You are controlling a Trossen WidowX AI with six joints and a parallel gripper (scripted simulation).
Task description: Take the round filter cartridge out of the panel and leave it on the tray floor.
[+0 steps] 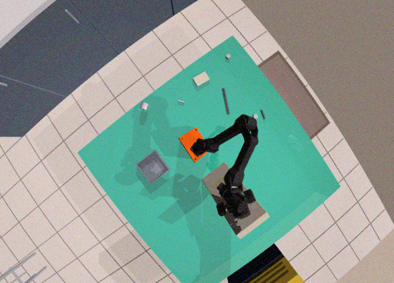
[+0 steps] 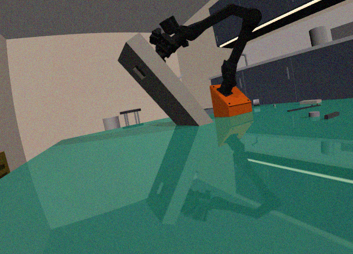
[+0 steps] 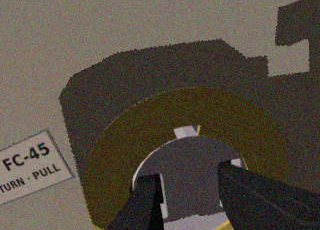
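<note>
My gripper tip is now 10 mm short of the round grey filter cartridge and 10 mm above it. The rest, counted from my gripper tip: beige block 660 mm behind, 370 mm to the left, 260 mm below; grey service panel 80 mm below, 40 mm behind; grey square tray 470 mm behind, 250 mm below, 230 mm to the right.
</note>
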